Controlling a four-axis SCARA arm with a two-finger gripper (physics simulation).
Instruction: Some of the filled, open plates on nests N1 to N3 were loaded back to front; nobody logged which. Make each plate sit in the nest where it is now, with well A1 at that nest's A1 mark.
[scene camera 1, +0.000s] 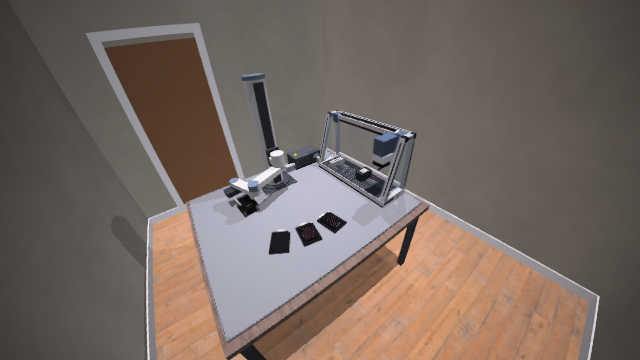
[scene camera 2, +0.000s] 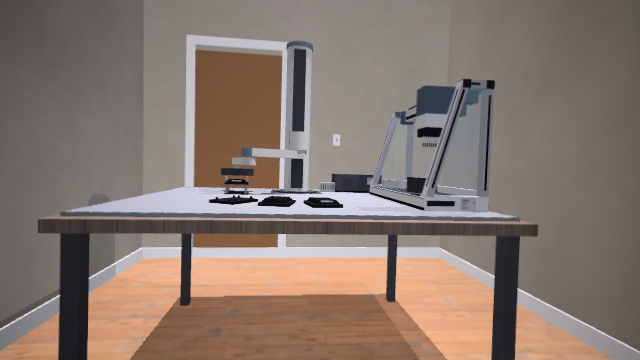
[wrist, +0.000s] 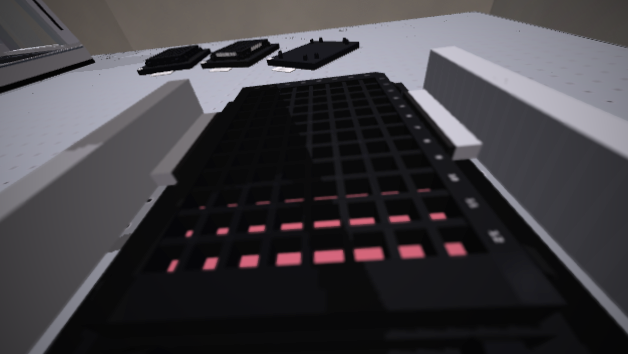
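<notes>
My gripper (scene camera 1: 247, 204) (scene camera 2: 236, 179) (wrist: 308, 89) is shut on a black well plate (wrist: 325, 200) by its two long sides. Pink liquid shows in its near wells; a blurred mark that looks like 12 is at its near right corner. The plate is level, directly over or on a black raised stand (wrist: 590, 327); contact is unclear. One nest (scene camera 1: 279, 242) (scene camera 2: 233, 200) (wrist: 320, 52) is bare, its pegs showing. A filled plate sits on the middle nest (scene camera 1: 308, 233) (scene camera 2: 277, 201) (wrist: 240, 49) and another on the end nest (scene camera 1: 332, 221) (scene camera 2: 323, 202) (wrist: 175, 56). Their A1 marks are unreadable.
A framed pipetting machine (scene camera 1: 383, 200) (scene camera 2: 455, 204) stands on the table's right side. The arm's column (scene camera 1: 263, 117) (scene camera 2: 299, 90) rises at the back, with a dark box (scene camera 1: 303, 156) (scene camera 2: 352, 182) beside it. Pale labels lie next to the nests.
</notes>
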